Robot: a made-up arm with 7 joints. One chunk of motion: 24 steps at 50 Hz.
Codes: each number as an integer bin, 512 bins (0 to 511) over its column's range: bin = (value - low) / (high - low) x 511, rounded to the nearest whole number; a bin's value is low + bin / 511 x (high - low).
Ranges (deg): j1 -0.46..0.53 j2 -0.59..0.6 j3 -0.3..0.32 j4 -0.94..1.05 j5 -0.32..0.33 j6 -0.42..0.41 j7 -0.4..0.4
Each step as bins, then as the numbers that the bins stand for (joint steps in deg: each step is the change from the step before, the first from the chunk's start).
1 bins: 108 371 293 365 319 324 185
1 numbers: -0.251 0.274 0.055 0.481 0.086 0.106 -0.110
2 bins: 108 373 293 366 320 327 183
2 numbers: -0.251 0.279 0.055 0.485 0.087 0.111 -0.114
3 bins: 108 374 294 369 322 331 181
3 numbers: -0.251 0.281 0.057 0.497 0.090 0.118 -0.117
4 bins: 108 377 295 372 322 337 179
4 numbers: -0.251 0.288 0.058 0.509 0.090 0.127 -0.120
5 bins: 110 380 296 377 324 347 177
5 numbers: -0.247 0.295 0.059 0.528 0.092 0.144 -0.123
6 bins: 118 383 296 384 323 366 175
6 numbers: -0.231 0.302 0.059 0.555 0.091 0.174 -0.126
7 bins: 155 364 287 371 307 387 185
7 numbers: -0.160 0.258 0.048 0.505 0.071 0.209 -0.110
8 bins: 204 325 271 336 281 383 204
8 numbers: -0.065 0.167 0.029 0.368 0.037 0.202 -0.081
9 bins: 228 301 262 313 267 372 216
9 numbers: -0.018 0.111 0.018 0.279 0.020 0.184 -0.062
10 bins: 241 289 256 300 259 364 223
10 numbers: 0.007 0.083 0.011 0.228 0.009 0.171 -0.051
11 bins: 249 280 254 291 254 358 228
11 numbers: 0.022 0.062 0.008 0.193 0.003 0.161 -0.043
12 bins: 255 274 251 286 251 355 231
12 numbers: 0.034 0.048 0.005 0.174 -0.001 0.157 -0.038
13 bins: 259 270 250 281 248 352 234
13 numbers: 0.042 0.039 0.003 0.154 -0.005 0.152 -0.034
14 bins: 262 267 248 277 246 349 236
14 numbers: 0.048 0.032 0.001 0.139 -0.007 0.147 -0.031
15 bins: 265 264 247 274 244 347 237
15 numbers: 0.053 0.025 0.000 0.127 -0.010 0.144 -0.029
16 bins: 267 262 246 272 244 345 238
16 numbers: 0.057 0.020 -0.002 0.119 -0.010 0.140 -0.027
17 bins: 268 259 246 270 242 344 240
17 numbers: 0.059 0.013 -0.002 0.111 -0.012 0.139 -0.024
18 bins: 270 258 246 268 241 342 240
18 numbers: 0.063 0.011 -0.002 0.104 -0.013 0.135 -0.024
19 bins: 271 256 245 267 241 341 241
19 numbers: 0.065 0.006 -0.003 0.100 -0.013 0.134 -0.023
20 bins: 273 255 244 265 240 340 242
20 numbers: 0.069 0.004 -0.004 0.092 -0.015 0.132 -0.021
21 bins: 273 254 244 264 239 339 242
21 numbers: 0.069 0.002 -0.004 0.088 -0.016 0.131 -0.021
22 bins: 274 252 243 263 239 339 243
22 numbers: 0.071 -0.003 -0.005 0.084 -0.016 0.131 -0.020
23 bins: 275 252 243 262 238 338 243
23 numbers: 0.073 -0.003 -0.005 0.080 -0.017 0.129 -0.020
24 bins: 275 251 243 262 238 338 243
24 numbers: 0.073 -0.005 -0.005 0.080 -0.017 0.129 -0.020
